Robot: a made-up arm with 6 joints.
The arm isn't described. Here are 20 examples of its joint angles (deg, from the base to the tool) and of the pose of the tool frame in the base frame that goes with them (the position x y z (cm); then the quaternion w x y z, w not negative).
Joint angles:
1: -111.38 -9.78 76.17 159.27 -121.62 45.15
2: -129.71 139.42 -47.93 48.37 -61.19 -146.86
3: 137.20 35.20 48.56 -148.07 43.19 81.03
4: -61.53 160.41 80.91 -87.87 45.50 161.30
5: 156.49 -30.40 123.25 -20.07 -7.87 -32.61
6: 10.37 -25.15 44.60 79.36 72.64 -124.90
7: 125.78 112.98 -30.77 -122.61 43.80 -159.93
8: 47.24 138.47 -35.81 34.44 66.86 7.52
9: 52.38 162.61 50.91 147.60 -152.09 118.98
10: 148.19 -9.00 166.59 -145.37 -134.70 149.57
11: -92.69 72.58 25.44 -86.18 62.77 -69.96
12: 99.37 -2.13 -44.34 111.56 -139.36 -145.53
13: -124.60 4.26 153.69 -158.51 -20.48 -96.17
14: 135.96 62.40 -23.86 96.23 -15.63 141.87
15: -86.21 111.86 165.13 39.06 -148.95 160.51
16: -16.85 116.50 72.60 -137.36 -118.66 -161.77
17: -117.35 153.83 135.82 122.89 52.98 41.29
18: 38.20 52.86 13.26 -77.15 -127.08 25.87
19: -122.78 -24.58 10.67 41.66 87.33 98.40
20: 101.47 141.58 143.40 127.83 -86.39 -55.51
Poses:
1: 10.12 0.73 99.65 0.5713 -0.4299 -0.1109 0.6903
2: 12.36 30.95 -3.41 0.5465 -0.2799 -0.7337 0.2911
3: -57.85 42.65 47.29 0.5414 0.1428 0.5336 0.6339
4: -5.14 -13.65 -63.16 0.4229 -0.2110 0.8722 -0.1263
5: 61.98 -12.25 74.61 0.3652 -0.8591 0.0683 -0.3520
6: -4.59 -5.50 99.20 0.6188 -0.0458 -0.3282 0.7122
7: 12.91 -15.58 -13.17 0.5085 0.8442 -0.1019 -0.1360
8: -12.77 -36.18 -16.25 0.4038 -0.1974 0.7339 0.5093
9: -8.17 1.38 -61.31 0.7863 0.4391 -0.2198 0.3749
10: 46.94 -37.23 61.46 0.2138 -0.2626 0.5910 0.7321
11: -10.95 -60.11 -18.01 0.0364 -0.2174 0.8101 0.5432
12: -6.80 39.67 20.02 0.8862 0.2149 -0.4045 -0.0696
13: 26.34 32.89 80.94 0.6848 0.5999 0.1823 0.3715
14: -30.98 27.94 -18.49 0.7483 0.0034 0.6415 0.1685
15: -11.84 -58.15 55.77 0.5571 -0.1455 0.7410 0.3456
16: 58.79 -16.83 -36.26 0.7532 -0.2600 -0.5835 0.1566
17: -30.36 -66.56 -14.98 0.4552 -0.6999 0.5456 0.0727
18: 47.49 22.84 -3.33 0.0156 -0.1796 -0.7610 -0.6232
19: -24.65 -11.75 85.80 0.4306 0.8367 -0.1686 0.2935
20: -16.72 67.39 4.02 0.9072 -0.2427 -0.3431 0.0181
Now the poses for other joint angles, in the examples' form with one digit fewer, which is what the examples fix.
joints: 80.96 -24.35 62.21 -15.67 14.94 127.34
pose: 16.4 -14.3 99.8 0.710 -0.123 -0.646 -0.251
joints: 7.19 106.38 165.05 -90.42 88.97 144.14
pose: 68.2 -0.3 48.5 0.755 0.026 -0.030 -0.655
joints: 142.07 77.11 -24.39 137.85 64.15 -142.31
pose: -21.0 9.3 -24.4 0.108 0.771 -0.566 -0.270
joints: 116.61 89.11 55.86 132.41 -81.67 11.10
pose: -39.5 65.9 1.6 0.361 -0.766 -0.528 -0.064
